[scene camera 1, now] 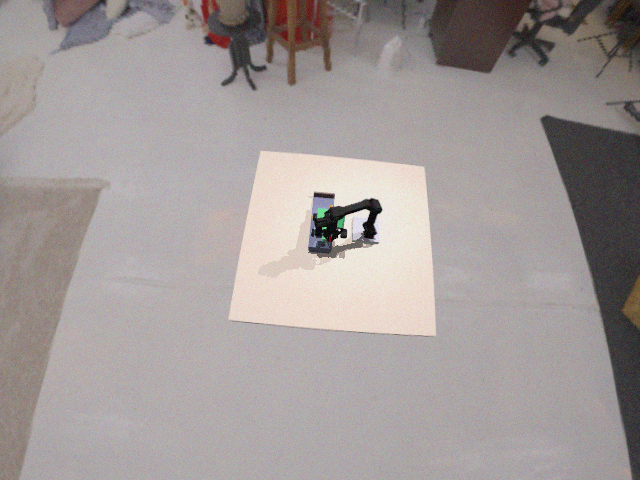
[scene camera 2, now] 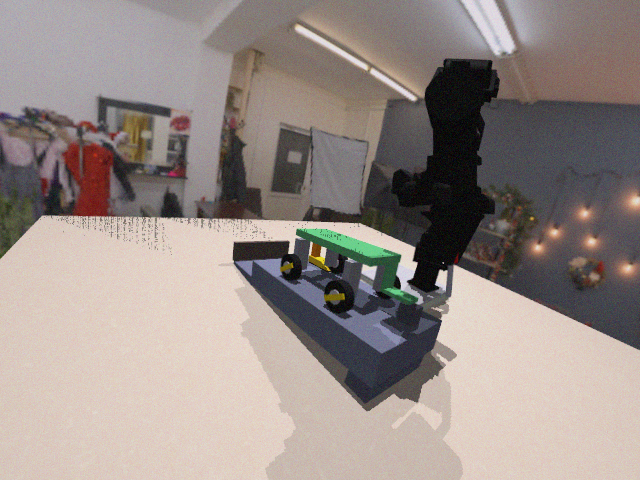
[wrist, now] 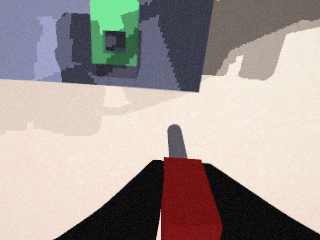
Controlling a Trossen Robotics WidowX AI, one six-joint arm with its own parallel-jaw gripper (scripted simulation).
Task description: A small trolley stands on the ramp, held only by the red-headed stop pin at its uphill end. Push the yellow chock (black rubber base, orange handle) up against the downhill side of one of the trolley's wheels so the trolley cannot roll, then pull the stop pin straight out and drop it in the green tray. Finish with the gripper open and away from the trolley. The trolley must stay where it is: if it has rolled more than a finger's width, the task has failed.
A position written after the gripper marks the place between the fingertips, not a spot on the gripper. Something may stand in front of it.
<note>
The gripper [scene camera 2: 451, 264] holds a red-headed stop pin. Also in view: a green-decked trolley [scene camera 2: 339, 295] and a blue-grey ramp [wrist: 58, 48].
The gripper shows as well in the wrist view [wrist: 179, 172].
</note>
